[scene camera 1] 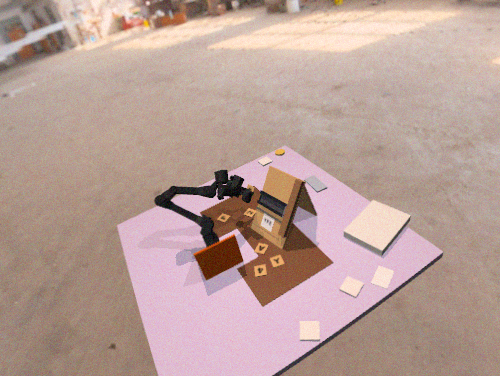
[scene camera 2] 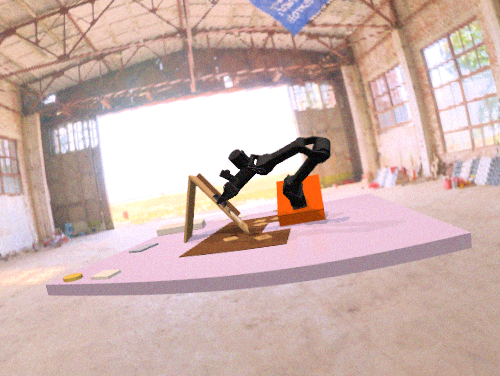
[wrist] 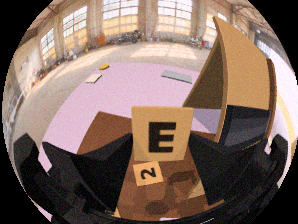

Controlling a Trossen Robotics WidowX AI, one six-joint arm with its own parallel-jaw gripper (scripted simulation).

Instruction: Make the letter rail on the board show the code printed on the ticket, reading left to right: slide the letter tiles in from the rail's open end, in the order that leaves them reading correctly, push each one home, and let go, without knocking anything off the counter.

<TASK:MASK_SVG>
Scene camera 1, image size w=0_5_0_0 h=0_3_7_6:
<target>cream slab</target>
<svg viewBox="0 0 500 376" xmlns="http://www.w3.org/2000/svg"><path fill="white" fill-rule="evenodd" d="M372 200L367 208L344 230L344 236L382 256L410 222L411 215Z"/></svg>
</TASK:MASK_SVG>
